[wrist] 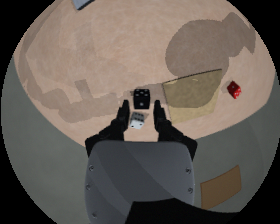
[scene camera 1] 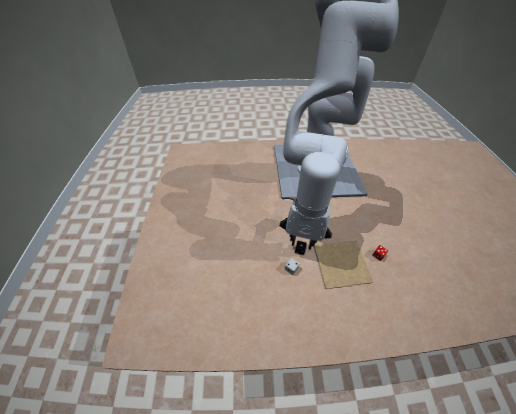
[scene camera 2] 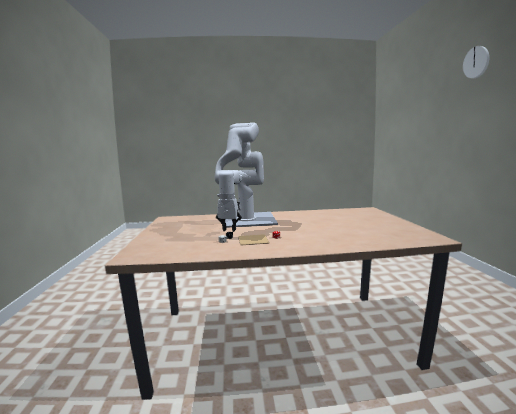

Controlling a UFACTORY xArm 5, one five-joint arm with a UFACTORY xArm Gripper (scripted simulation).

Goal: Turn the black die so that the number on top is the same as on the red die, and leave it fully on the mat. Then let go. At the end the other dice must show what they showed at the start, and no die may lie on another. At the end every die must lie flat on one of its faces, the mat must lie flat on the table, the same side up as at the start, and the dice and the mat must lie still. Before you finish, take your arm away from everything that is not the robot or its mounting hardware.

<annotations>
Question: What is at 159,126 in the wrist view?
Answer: The gripper.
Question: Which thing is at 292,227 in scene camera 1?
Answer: The gripper.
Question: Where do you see a tan mat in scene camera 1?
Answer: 342,264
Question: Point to a tan mat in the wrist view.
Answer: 193,96
</annotations>
